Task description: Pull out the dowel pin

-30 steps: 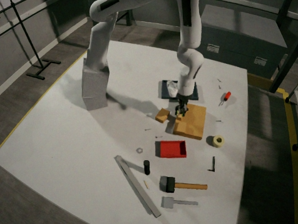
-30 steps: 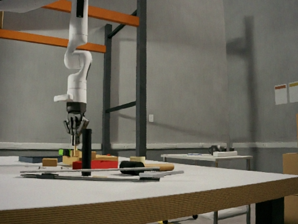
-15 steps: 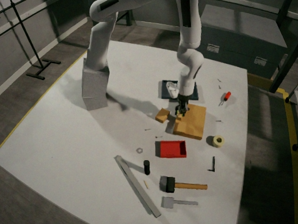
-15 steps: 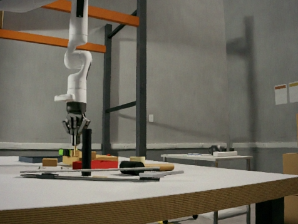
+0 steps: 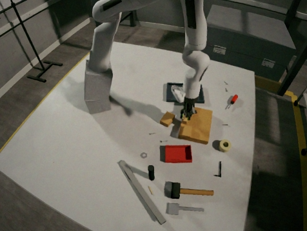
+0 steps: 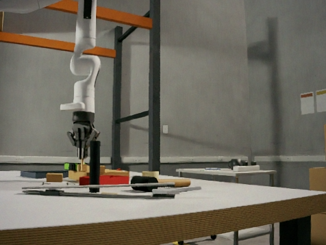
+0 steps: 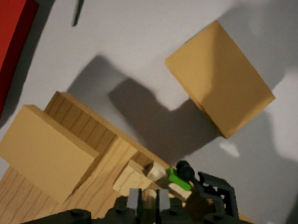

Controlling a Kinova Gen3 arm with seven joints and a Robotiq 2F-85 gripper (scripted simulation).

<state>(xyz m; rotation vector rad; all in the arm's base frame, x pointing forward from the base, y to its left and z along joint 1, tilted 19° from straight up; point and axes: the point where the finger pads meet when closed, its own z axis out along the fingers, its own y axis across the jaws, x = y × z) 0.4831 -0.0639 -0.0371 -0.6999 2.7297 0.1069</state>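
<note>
Right now the dowel pin is 20 mm below my hand. Also, from my hand: pale wooden block: 50 mm below; then wooden bench board: 60 mm ahead, 70 mm below; then tan wooden block: 90 mm behind, 10 mm to the left, 80 mm below.
</note>
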